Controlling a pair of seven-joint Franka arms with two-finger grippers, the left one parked.
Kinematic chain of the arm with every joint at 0, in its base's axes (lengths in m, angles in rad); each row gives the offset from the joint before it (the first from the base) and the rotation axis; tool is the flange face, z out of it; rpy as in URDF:
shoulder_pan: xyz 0 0 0.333 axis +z
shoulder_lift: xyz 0 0 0 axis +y
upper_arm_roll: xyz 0 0 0.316 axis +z
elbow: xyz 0.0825 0 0 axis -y
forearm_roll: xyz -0.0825 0 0.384 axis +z
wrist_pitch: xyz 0 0 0 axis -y
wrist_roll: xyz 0.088 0 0 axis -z
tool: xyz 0 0 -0.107 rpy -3.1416 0 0
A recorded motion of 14 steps. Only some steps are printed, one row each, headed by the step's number.
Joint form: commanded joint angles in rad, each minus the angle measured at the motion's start. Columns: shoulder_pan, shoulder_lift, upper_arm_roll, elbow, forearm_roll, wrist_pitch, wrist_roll.
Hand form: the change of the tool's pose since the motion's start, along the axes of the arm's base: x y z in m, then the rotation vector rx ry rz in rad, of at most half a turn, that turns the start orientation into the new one. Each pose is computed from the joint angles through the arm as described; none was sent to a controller.
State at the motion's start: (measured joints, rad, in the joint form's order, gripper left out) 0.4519 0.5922 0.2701 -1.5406 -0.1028 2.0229 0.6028
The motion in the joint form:
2: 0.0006 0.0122 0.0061 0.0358 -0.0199 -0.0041 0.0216
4: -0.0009 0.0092 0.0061 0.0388 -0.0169 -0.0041 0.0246
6: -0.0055 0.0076 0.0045 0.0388 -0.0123 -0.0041 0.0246
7: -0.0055 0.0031 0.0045 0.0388 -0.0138 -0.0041 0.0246
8: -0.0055 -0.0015 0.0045 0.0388 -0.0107 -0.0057 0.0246
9: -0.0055 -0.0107 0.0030 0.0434 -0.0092 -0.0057 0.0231
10: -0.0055 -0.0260 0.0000 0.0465 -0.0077 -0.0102 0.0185
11: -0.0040 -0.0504 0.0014 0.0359 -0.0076 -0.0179 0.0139
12: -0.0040 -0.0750 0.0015 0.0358 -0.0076 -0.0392 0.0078
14: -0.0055 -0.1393 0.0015 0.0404 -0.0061 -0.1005 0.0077
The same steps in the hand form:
2: 0.0059 0.0053 0.0079 0.0029 -0.0242 -0.0111
4: 0.0071 0.0049 0.0113 0.0076 -0.0274 -0.0176
6: 0.0095 0.0019 0.0122 0.0103 -0.0265 -0.0258
7: 0.0096 0.0018 0.0153 0.0113 -0.0314 -0.0250
8: 0.0094 0.0018 0.0183 0.0142 -0.0325 -0.0265
9: 0.0109 0.0016 0.0265 0.0215 -0.0437 -0.0276
10: 0.0121 0.0002 0.0378 0.0270 -0.0563 -0.0265
11: 0.0077 0.0001 0.0490 0.0271 -0.0640 -0.0173
12: 0.0051 -0.0018 0.0638 0.0241 -0.0702 -0.0102
14: -0.0020 -0.0082 0.1039 0.0149 -0.0852 -0.0107

